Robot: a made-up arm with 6 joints.
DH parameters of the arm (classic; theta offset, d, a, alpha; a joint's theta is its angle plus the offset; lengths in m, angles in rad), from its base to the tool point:
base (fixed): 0.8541 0 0.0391 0
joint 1: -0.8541 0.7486 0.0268 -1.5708
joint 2: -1.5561 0 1.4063 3.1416
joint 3: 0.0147 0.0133 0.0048 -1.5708
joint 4: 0 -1.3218 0.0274 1.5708
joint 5: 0 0.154 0.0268 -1.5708
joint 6: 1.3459 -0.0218 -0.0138 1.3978
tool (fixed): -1.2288 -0.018 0 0
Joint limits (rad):
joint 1: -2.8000..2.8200
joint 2: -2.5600..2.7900
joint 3: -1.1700..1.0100
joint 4: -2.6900..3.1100
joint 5: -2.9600..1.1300
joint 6: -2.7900..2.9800
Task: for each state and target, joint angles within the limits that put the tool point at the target. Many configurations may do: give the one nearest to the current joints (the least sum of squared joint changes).
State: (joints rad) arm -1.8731 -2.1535 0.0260 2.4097 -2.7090 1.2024
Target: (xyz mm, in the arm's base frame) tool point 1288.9 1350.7 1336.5
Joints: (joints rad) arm -2.2699 -2.0229 -0.0931 2.4467 -2.7107 1.1982
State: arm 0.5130 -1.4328 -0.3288 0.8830 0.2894 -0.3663
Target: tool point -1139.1 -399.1 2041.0
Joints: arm 0.2897 -1.6233 -0.2683 0.9111 0.2942 -0.3679
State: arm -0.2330 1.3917 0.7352 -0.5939 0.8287 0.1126
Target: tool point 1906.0 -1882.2 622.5
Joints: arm -0.7254 1.3503 1.0100 -0.1116 0.6660 0.0822
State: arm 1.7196 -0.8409 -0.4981 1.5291 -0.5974 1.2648
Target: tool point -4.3 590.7 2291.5
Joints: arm 1.6057 -0.6061 -0.4630 1.4923 -0.6066 1.2634
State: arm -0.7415 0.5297 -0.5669 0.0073 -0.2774 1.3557
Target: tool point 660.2 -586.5 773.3
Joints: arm -0.5528 0.3212 -1.0067 -0.0390 -0.2811 1.3478
